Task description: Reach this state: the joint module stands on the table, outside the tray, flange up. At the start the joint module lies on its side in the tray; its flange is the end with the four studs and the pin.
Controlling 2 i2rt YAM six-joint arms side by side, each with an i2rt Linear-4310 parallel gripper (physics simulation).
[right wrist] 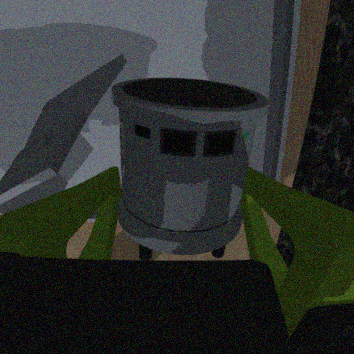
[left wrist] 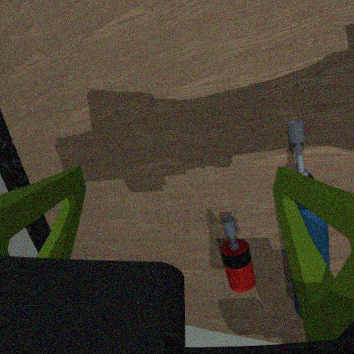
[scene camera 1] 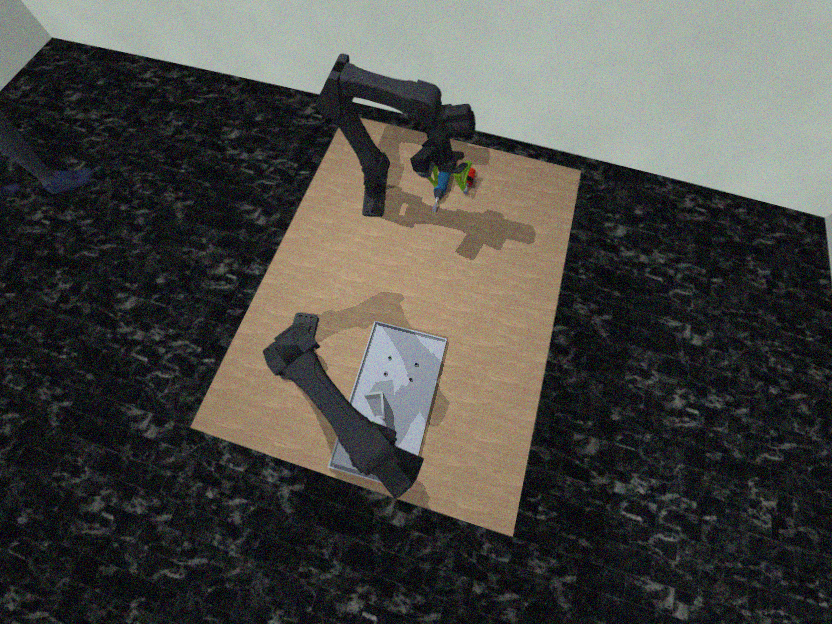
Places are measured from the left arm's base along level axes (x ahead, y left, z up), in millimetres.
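Pixels of known places: left gripper, fingertip midpoint: (left wrist: 178, 177) (scene camera 1: 449, 188); right gripper, fingertip midpoint: (right wrist: 179, 177); left arm's base, link origin: (scene camera 1: 375, 192).
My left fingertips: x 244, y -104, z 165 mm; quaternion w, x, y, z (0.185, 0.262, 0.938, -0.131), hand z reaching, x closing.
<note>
Ahead of a thing's pixels: the offset from my left fingertips to its top centre. "*": to the spot under its first point. Level surfaces: height alone.
The joint module @(dx -163, dy -733, dz -35 mm) (right wrist: 182, 155) is a grey cylinder with dark windows. In the right wrist view its open rim is toward the top and two dark studs show at its lower end. My right gripper (right wrist: 179, 177) is shut on its sides. In scene camera 1 the arm hides this gripper and the module over the lower part of the tray @(dx -142, dy -600, dz -149 mm) (scene camera 1: 411, 343) (right wrist: 180, 30). Whether the module touches the tray cannot be told. My left gripper (scene camera 1: 451, 182) (left wrist: 178, 177) is open and empty above the far end of the table @(dz -165 mm) (scene camera 1: 463, 302), well away from the tray.
A red cylinder @(dx +74, dy +150, dz -131 mm) (scene camera 1: 471, 175) (left wrist: 241, 277) with a black band and grey tip is near the left gripper. A blue tool @(* dx -18, dy +123, dz -124 mm) (scene camera 1: 441, 182) (left wrist: 316, 232) with a metal tip lies beside one left finger. A grey angled piece (scene camera 1: 376, 404) (right wrist: 60, 125) stands in the tray, whose floor has small holes.
</note>
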